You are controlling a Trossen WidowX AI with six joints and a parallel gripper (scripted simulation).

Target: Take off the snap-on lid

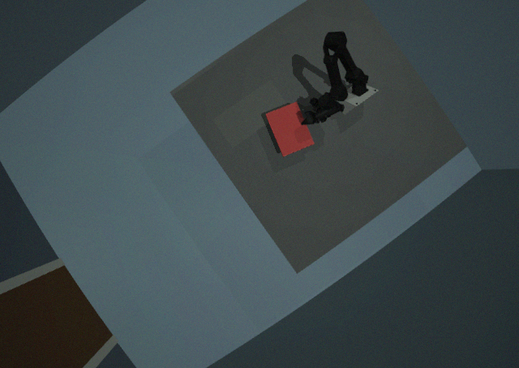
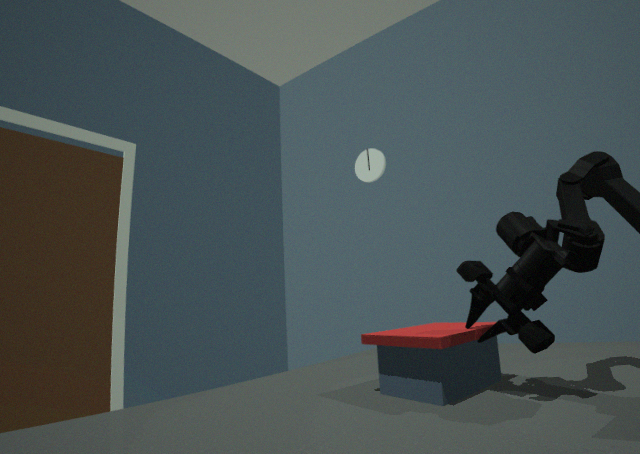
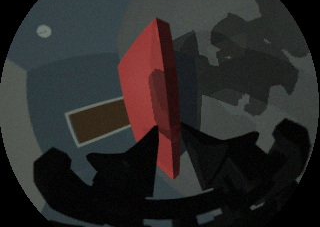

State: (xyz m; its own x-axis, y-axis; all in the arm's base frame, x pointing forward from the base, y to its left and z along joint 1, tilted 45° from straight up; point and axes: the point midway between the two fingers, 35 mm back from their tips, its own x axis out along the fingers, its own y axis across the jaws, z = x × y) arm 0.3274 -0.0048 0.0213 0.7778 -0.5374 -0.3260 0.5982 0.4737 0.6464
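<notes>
Right now the lid is 70 mm ahead of my gripper tip, 10 mm to the right of it and 10 mm above it. Round my gripper tip: blue-grey storage box: 70 mm ahead, 50 mm below, 10 mm to the right.
</notes>
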